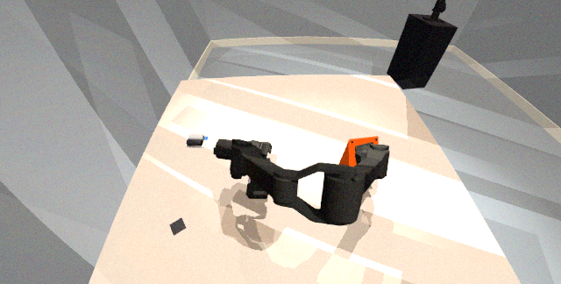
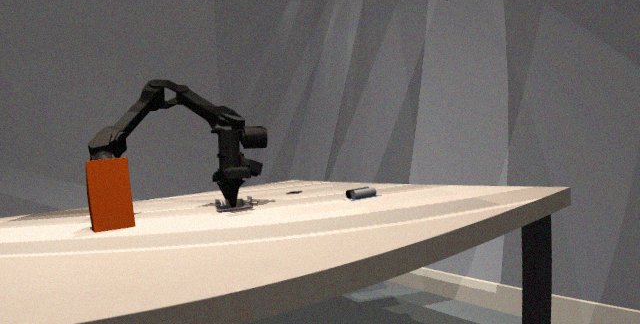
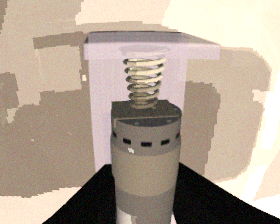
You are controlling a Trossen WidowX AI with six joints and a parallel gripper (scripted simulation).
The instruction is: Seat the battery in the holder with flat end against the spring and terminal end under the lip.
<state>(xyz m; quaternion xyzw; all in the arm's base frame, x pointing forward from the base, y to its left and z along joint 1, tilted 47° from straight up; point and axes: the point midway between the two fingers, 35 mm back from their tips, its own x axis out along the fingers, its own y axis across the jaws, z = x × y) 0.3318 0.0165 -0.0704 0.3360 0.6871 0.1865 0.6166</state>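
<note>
Now: gripper tip 1 cm below the battery.
</note>
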